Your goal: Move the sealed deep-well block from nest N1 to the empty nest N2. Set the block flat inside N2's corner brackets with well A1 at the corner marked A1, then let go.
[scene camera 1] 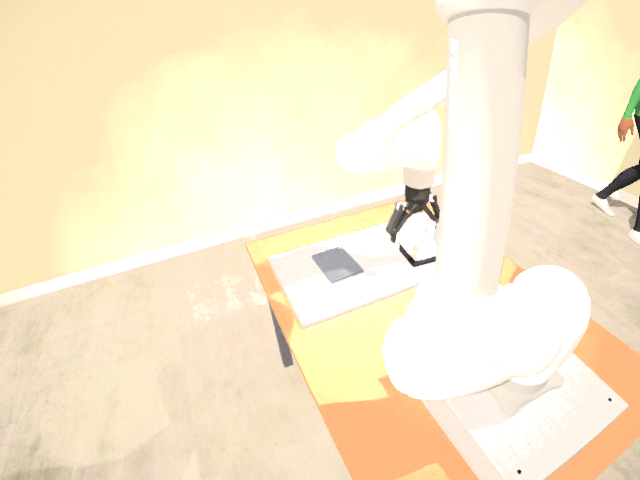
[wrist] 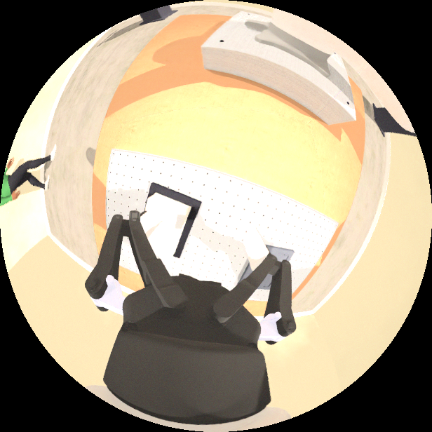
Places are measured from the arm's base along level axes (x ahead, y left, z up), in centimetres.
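Where they show: gripper, fingertip midpoint: (scene camera 1: 412, 244).
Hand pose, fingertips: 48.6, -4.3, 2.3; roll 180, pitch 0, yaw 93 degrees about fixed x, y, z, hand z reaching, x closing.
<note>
After its pixels a point has its place, as x, y, z.
The deep-well block (scene camera 1: 421, 249) {51.0, -10.0, -2.9} (wrist: 167, 227) is a washed-out white shape inside the black edging of nest N1 (scene camera 1: 424, 261) {49.0, -10.4, -6.8} (wrist: 188, 229). Its wells and the A1 mark cannot be made out. Nest N2 (scene camera 1: 337, 264) {60.5, 17.3, -6.8} (wrist: 283, 253) is a flat grey plate with no block on it; in the wrist view a finger covers part of it, and its corner mark is not readable. My gripper (scene camera 1: 415, 232) {48.6, -4.3, 2.2} (wrist: 206, 221) is open, with its fingers spread over the N1 side. Nothing is between the fingers. Its height above the block is hard to judge in the glare.
Both nests are on a white perforated board (scene camera 1: 310, 310) {44.7, 32.7, -8.0} (wrist: 295, 215) on the orange-yellow table (scene camera 1: 356, 356) {24.8, 26.8, -9.3} (wrist: 225, 125). The arm's pale base plate (scene camera 1: 584, 428) {-18.3, -4.7, -1.5} (wrist: 270, 70) is at the other end. A person (scene camera 1: 628, 175) (wrist: 25, 172) in green and black stands beyond the table.
</note>
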